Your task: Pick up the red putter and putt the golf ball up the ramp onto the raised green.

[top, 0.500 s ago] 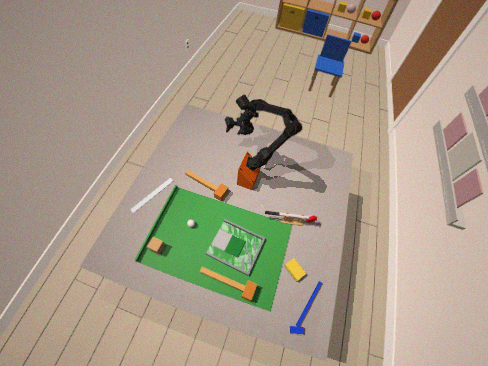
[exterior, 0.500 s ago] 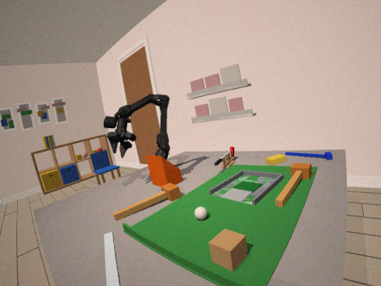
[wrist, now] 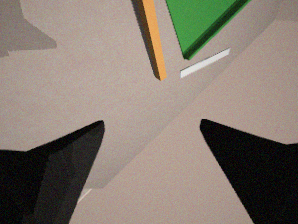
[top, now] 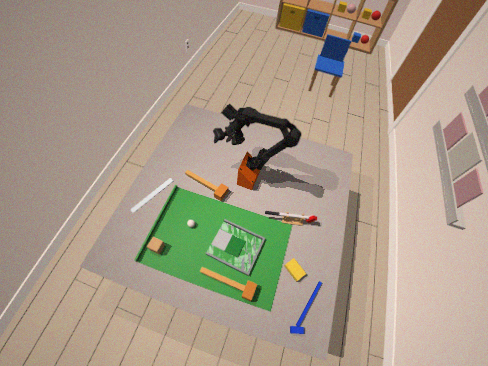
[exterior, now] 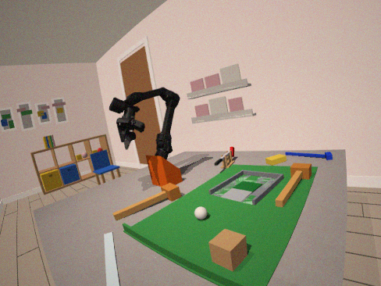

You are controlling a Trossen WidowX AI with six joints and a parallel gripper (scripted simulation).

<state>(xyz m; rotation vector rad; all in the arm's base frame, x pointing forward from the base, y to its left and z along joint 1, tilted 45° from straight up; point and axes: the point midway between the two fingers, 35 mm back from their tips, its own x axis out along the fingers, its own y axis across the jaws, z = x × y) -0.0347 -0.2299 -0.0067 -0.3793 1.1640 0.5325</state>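
Now: gripper tip 480 mm to the right of the red putter, 250 mm short of it and 200 mm above it. The rest, counted from my gripper tip: white golf ball: 410 mm ahead, 230 mm below, 60 mm to the right; then white bar: 340 mm to the right, 290 mm ahead, 250 mm below; then green mat: 480 mm ahead, 250 mm below, 110 mm to the left.
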